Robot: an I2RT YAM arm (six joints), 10 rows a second.
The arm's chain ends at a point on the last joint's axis. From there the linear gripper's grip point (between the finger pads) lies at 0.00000 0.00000 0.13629 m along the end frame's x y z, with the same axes.
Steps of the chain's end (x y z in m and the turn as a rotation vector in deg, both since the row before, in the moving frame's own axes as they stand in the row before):
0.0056 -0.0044 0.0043 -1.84 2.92 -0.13
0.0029 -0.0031 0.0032 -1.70 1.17 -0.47
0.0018 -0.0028 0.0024 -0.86 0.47 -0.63
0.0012 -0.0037 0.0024 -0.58 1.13 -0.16
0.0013 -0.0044 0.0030 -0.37 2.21 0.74
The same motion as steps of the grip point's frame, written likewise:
0.0125 0.0000 0.0041 -1.84 2.92 -0.13
0.0057 0.0009 0.0031 -1.70 1.17 -0.47
0.0029 -0.0008 0.0024 -0.86 0.47 -0.63
0.0039 -0.0023 0.0024 -0.58 1.13 -0.16
0.0065 -0.0035 0.0029 -0.37 2.21 0.74

